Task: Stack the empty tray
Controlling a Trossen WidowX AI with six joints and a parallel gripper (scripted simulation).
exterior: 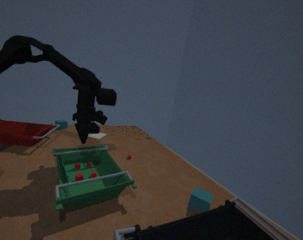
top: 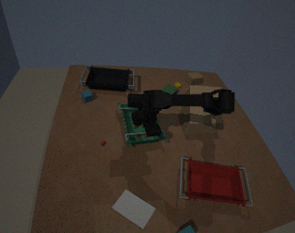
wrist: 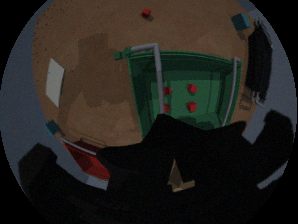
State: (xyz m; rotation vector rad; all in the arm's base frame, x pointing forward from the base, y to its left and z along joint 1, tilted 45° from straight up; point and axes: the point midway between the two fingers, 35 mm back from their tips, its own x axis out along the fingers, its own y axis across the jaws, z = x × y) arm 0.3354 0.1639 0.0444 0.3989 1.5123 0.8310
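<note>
Right now my gripper tip is 32 cm past the red tray, 25 cm to the right of it and 5 cm above it. From my gripper tip the other things lie so: red block 20 cm ahead, 8 cm below, 4 cm to the left; white sheet 35 cm to the left, 9 cm below, 4 cm ahead; green block 43 cm to the right, 18 cm behind, 7 cm below.
</note>
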